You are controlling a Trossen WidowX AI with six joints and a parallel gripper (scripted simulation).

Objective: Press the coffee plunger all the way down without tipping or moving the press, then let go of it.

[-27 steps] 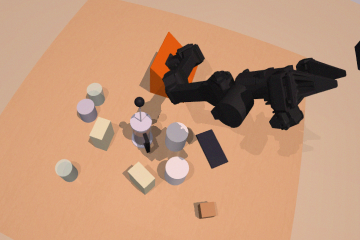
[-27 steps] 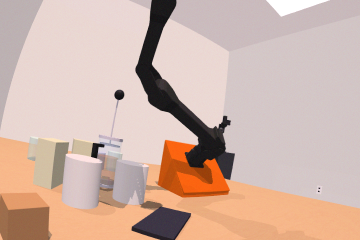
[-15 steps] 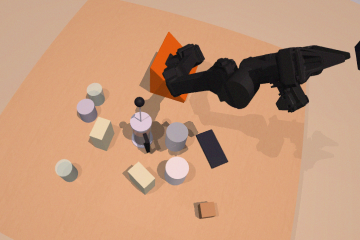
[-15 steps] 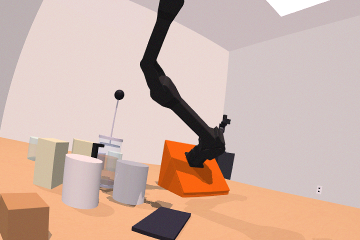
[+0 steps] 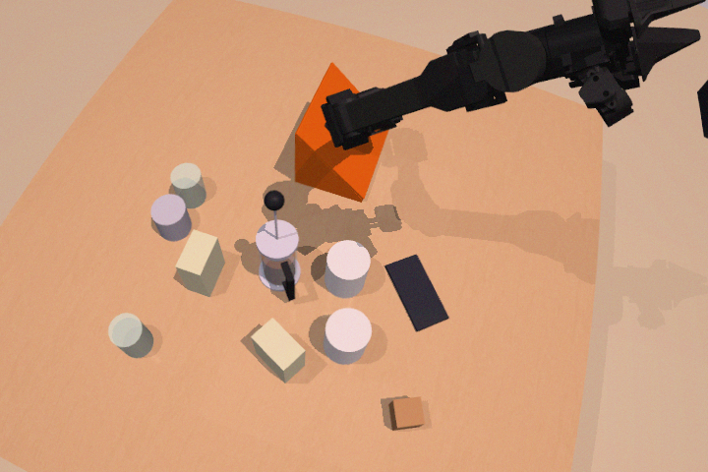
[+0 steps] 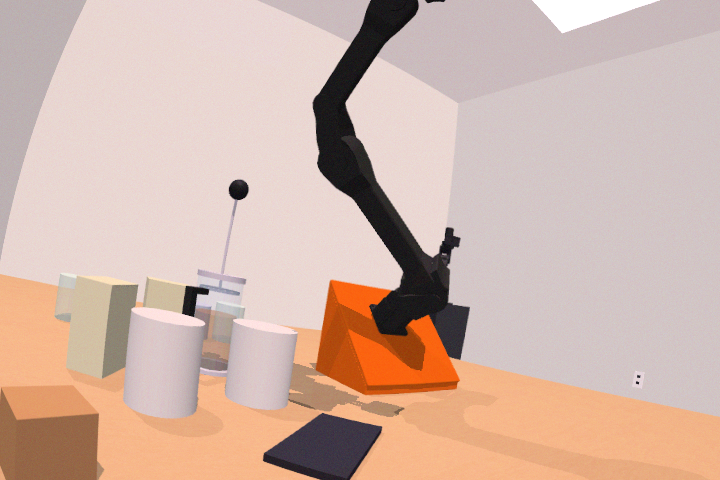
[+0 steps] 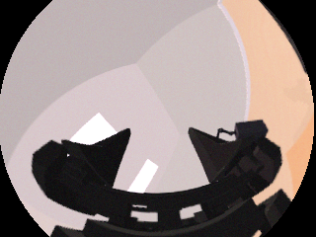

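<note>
Right now the coffee press is 12 cm ahead of my gripper tip, 40 cm to the right of it and 57 cm below it. Also, from my gripper tip: brown cube 30 cm ahead, 9 cm to the right, 68 cm below; dark slab 5 cm ahead, 14 cm to the right, 70 cm below.
</note>
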